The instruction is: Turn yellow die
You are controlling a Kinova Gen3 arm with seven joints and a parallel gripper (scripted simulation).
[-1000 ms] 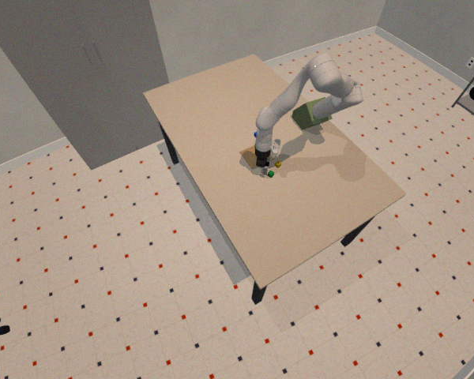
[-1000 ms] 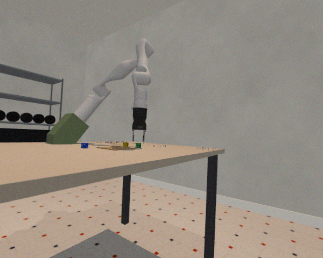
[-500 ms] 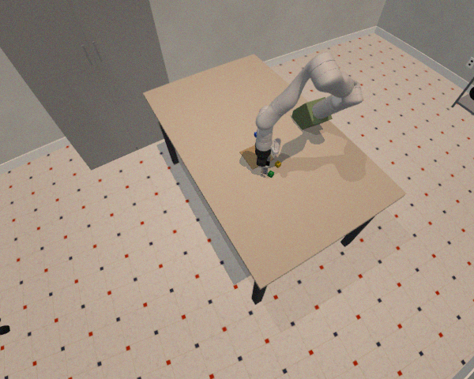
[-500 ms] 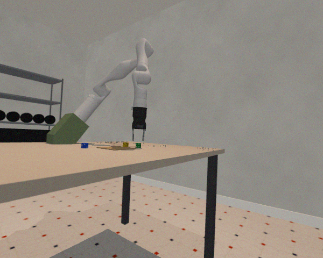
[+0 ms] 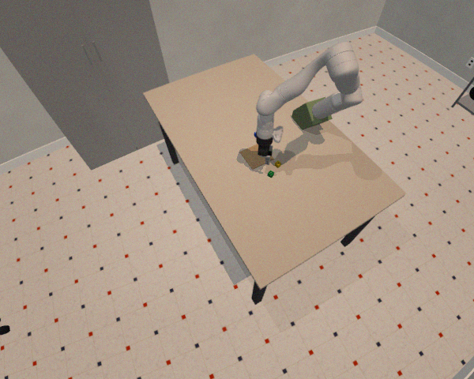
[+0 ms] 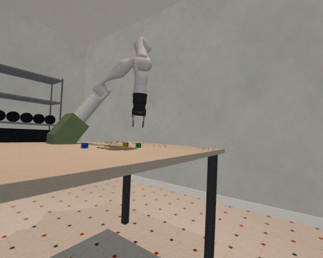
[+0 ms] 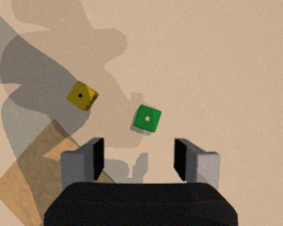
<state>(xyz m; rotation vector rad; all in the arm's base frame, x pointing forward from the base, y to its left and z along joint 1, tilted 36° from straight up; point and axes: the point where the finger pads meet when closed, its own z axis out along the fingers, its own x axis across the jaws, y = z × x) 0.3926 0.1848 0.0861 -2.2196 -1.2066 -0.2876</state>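
My hand is 8 cm past the yellow die, 3 cm to the left of it and 12 cm above it. From my hand the other things lie so: blue die 5 cm behind, 27 cm to the right, 12 cm below; brown mat 13 cm to the right, 13 cm below; green die 2 cm behind, 2 cm to the left, 12 cm below.
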